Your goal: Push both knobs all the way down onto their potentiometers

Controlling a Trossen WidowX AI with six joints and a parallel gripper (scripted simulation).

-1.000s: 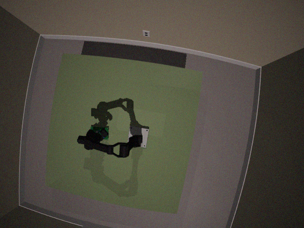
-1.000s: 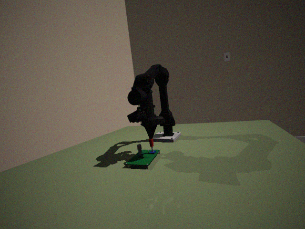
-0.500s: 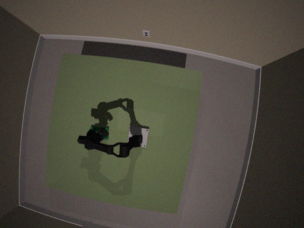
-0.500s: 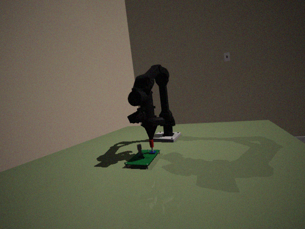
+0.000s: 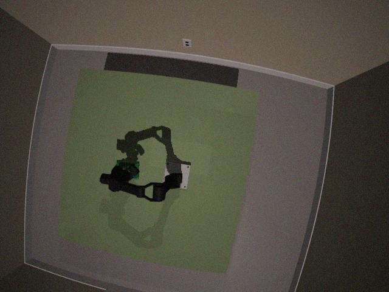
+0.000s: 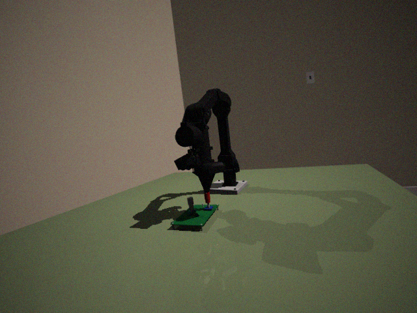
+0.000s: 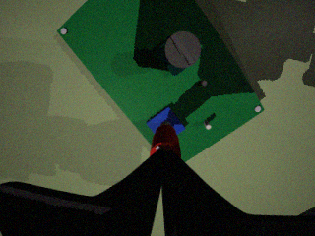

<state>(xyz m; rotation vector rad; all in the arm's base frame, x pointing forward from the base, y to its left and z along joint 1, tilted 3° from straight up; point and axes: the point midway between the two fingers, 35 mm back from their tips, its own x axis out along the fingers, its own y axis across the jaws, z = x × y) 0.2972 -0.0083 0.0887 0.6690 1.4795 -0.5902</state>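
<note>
Now: the grey knob 4 cm ahead of my gripper tip, 4 cm to the right of it and 2 cm below it. Also, from my gripper tip: red knob 1 cm below.
</note>
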